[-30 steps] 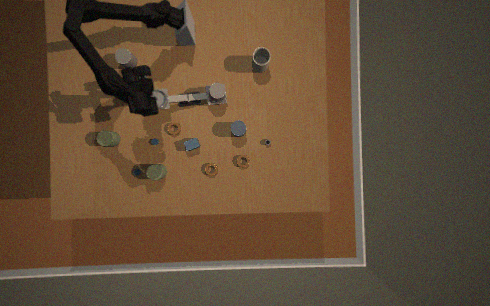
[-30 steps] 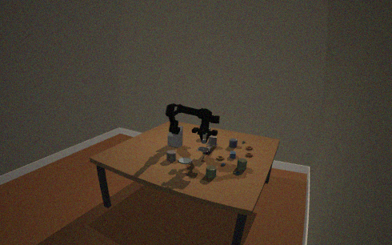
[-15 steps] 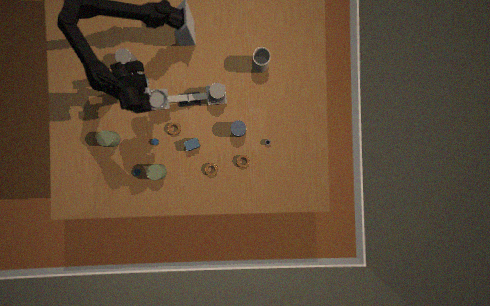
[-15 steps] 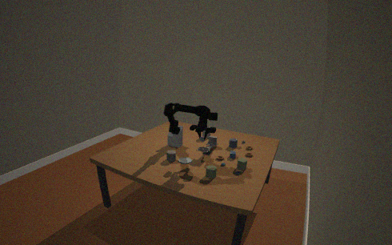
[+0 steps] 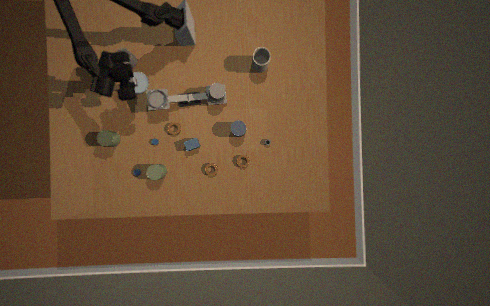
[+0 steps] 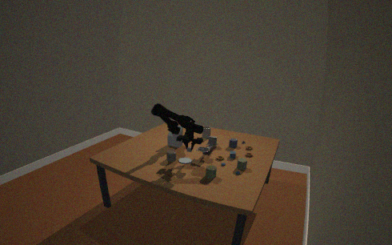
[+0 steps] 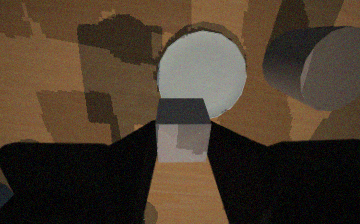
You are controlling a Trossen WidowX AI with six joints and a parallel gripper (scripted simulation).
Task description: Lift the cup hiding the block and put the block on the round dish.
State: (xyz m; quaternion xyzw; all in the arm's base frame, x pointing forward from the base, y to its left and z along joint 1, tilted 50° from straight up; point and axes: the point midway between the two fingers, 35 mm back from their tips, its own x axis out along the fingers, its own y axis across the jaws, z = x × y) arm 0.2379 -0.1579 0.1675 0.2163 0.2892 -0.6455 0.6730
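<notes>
The pale round dish is 9 cm below my gripper tip, 2 cm to the right of it and 2 cm behind it. The rest, counted from my gripper tip: blue block 28 cm ahead, 22 cm to the left, 7 cm below; grey cup 13 cm behind, 7 cm to the right, 5 cm below.
</notes>
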